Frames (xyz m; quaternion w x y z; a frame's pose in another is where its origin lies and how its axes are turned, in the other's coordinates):
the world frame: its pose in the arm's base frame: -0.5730 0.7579 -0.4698 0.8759 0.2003 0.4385 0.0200
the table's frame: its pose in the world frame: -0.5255 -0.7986 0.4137 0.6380 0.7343 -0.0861 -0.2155
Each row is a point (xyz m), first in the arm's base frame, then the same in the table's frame.
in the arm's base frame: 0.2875 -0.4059 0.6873
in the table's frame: -0.4344 1.1708 -0.3362
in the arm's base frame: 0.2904 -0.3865 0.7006
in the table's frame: -0.4480 1.1691 -0.3555
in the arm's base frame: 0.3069 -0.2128 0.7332
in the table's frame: -0.4926 1.1156 -0.5188
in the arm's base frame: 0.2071 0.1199 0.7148
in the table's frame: -0.5457 0.8772 -0.7664
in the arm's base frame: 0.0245 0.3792 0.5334
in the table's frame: -0.4653 0.5474 -0.9015
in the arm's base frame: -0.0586 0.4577 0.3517
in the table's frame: -0.3315 0.3808 -0.9223
